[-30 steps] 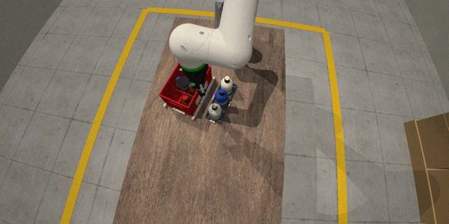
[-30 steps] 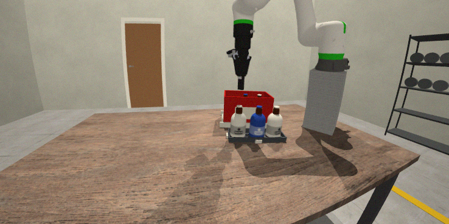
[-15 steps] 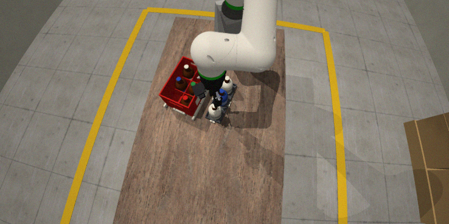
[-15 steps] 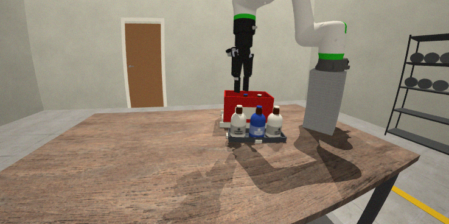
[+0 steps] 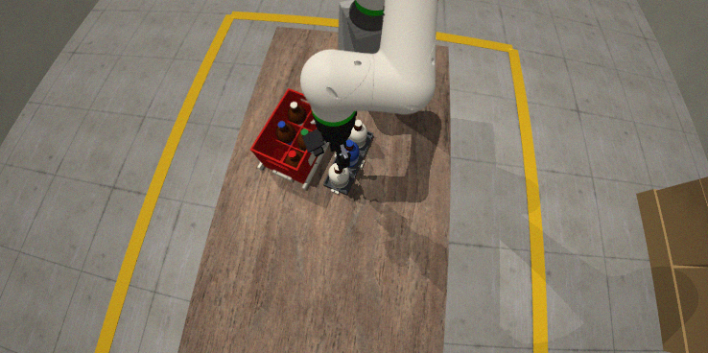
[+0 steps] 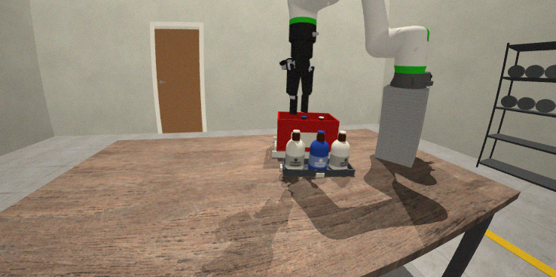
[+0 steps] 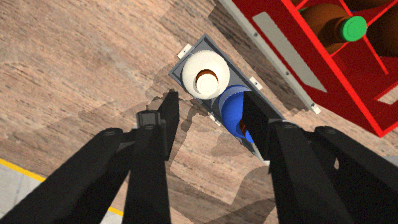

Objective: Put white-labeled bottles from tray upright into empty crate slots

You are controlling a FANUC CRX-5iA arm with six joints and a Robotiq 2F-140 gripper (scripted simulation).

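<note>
Now: the blue-labeled bottle 9 cm behind my hand, 2 cm to the left of it and 17 cm below it. Round my hand: red crate (12 cm behind, 18 cm to the right, 17 cm below); dark tray (8 cm behind, 2 cm to the left, 24 cm below).
</note>
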